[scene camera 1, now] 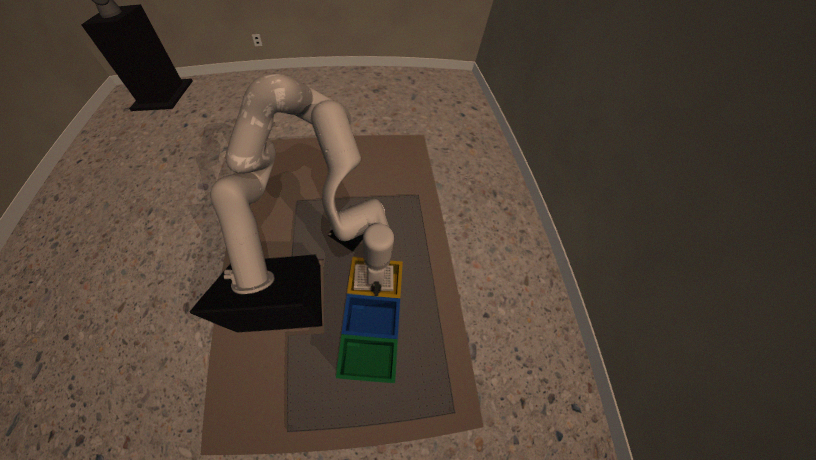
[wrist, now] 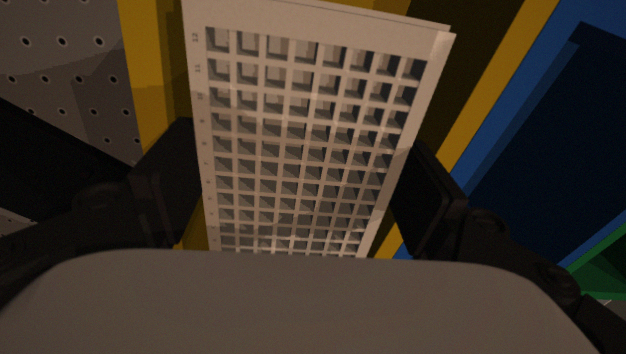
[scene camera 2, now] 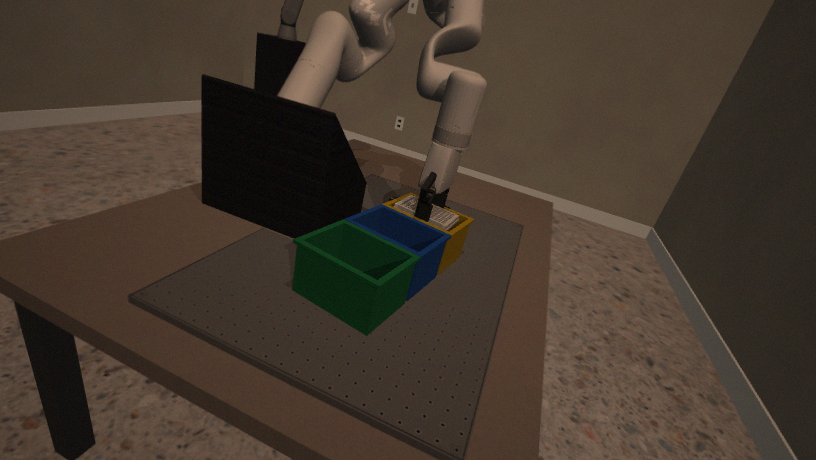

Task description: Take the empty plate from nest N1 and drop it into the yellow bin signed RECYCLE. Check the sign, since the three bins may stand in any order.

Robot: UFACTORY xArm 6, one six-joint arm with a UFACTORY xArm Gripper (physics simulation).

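Seen in the pictures: gripper, between the fingertips: (wrist: 302, 158) (scene camera 2: 428, 214); arm's base, origin of its link: (scene camera 1: 253, 282) (scene camera 2: 284, 128).
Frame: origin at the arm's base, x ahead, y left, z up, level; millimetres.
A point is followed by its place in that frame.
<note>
The empty plate (scene camera 1: 361, 276) @[z -87, x 316, y 62 mm] (scene camera 2: 442, 215) @[z -85, x 392, y 62 mm] (wrist: 310, 140) @[z -85, x 376, y 60 mm] is white with a grid of square wells. My gripper (scene camera 1: 376, 282) @[z -93, x 362, y 61 mm] (scene camera 2: 432, 206) @[z -93, x 362, y 61 mm] (wrist: 302, 158) @[z -93, x 362, y 61 mm] is shut on it, with one dark finger at each long side. The plate is held over the mouth of the yellow bin (scene camera 1: 357, 294) @[z -89, x 305, y 2 mm] (scene camera 2: 455, 245) @[z -135, x 441, y 52 mm] (wrist: 496, 75) @[z -88, x 408, y -2 mm], close to rim height and inside the rim's outline in the scene camera 1 view. The plate hides much of the bin's inside. The RECYCLE sign and nest N1 cannot be made out.
The blue bin (scene camera 1: 372, 317) @[z -182, x 352, y -52 mm] (scene camera 2: 425, 277) @[z -161, x 430, y -75 mm] (wrist: 545, 125) @[z -164, x 366, y -122 mm] adjoins the yellow one, and the green bin (scene camera 1: 367, 358) @[z -182, x 337, y -189 mm] (scene camera 2: 342, 285) @[z -124, x 354, y -256 mm] (wrist: 600, 270) @[z -109, x 264, y -217 mm] adjoins the blue. They stand on a perforated board (scene camera 1: 365, 405) @[z -187, x 331, y -335 mm] (scene camera 2: 285, 331) @[z -188, x 315, y -331 mm] (wrist: 60, 25) @[z -187, x 384, y 219 mm]. The arm's black pedestal (scene camera 1: 274, 311) @[z 46, x 95, y -92 mm] (scene camera 2: 268, 154) @[z -33, x 47, y -97 mm] stands beside the board.
</note>
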